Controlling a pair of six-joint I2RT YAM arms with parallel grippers.
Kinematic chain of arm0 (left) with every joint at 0, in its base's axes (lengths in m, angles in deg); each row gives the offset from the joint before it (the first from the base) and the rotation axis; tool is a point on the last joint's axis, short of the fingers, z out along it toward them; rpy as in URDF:
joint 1: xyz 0 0 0.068 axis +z
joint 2: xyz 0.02 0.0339 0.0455 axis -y
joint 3: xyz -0.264 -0.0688 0 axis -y
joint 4: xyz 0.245 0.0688 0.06 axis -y
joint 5: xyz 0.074 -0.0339 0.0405 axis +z
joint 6: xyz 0.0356 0 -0.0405 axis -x
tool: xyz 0 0 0 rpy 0 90 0
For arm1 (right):
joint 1: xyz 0 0 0.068 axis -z
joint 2: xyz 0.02 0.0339 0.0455 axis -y
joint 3: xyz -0.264 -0.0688 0 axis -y
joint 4: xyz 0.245 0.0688 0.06 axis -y
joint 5: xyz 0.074 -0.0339 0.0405 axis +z
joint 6: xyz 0.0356 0 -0.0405 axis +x
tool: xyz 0 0 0 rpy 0 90 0
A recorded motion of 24 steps. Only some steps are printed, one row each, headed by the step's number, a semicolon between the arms.
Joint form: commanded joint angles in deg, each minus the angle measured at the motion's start. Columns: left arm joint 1, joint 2, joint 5, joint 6, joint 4, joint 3; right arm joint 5, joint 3, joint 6, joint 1, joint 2, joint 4.
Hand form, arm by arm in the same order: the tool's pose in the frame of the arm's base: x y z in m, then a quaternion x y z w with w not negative. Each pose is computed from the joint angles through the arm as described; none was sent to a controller.
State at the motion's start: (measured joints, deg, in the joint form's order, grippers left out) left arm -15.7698 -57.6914 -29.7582 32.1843 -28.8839 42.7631; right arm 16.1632 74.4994 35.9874 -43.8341 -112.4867 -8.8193
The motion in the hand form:
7: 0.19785 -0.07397 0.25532 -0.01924 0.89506 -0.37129 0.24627; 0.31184 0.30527 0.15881 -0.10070 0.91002 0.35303 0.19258
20: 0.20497 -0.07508 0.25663 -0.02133 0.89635 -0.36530 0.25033; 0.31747 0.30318 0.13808 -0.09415 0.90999 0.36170 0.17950
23: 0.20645 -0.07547 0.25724 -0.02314 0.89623 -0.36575 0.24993; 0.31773 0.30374 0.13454 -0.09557 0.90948 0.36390 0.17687
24: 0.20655 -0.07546 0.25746 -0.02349 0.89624 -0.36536 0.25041; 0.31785 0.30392 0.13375 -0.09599 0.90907 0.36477 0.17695
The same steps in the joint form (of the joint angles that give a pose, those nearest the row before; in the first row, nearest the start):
7: 0.19 -1.24 -0.83 -1.05 0.68 -0.09; 1.80 0.65 1.76 0.89 -3.58 4.40
20: 0.30 -3.02 -0.04 -1.24 1.29 1.08; 3.72 -0.31 2.45 1.73 -6.38 7.72
23: 0.30 -3.39 -0.03 -1.01 1.38 1.39; 4.15 -0.41 2.43 1.73 -6.91 8.30
24: 0.30 -3.39 0.05 -0.99 1.37 1.44; 4.24 -0.45 2.43 1.73 -7.03 8.55

